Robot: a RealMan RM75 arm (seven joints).
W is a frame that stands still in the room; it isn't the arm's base.
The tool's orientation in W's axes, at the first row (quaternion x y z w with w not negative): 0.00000 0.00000 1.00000 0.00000
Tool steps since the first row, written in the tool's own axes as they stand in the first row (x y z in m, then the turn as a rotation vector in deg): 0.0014 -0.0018 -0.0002 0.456 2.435 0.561; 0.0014 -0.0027 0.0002 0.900 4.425 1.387; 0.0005 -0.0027 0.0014 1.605 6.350 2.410; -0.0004 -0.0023 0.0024 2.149 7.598 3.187; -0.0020 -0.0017 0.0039 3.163 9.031 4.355; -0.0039 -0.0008 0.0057 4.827 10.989 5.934; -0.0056 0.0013 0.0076 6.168 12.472 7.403; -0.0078 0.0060 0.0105 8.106 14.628 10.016; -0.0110 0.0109 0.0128 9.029 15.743 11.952; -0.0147 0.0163 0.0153 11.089 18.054 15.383
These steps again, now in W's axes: -0.0014 0.0018 -0.0002 -0.456 -2.435 0.561; -0.0014 0.0027 0.0002 -0.900 -4.425 1.387; -0.0005 0.0027 0.0014 -1.605 -6.350 2.410; 0.0004 0.0023 0.0024 -2.149 -7.598 3.187; 0.0020 0.0017 0.0039 -3.163 -9.031 4.355; 0.0039 0.0008 0.0057 -4.827 -10.989 5.934; 0.0056 -0.0013 0.0076 -6.168 -12.472 7.403; 0.0078 -0.0060 0.0105 -8.106 -14.628 10.016; 0.0110 -0.0109 0.0128 -9.029 -15.743 11.952; 0.0147 -0.0163 0.0153 -11.089 -18.054 15.383
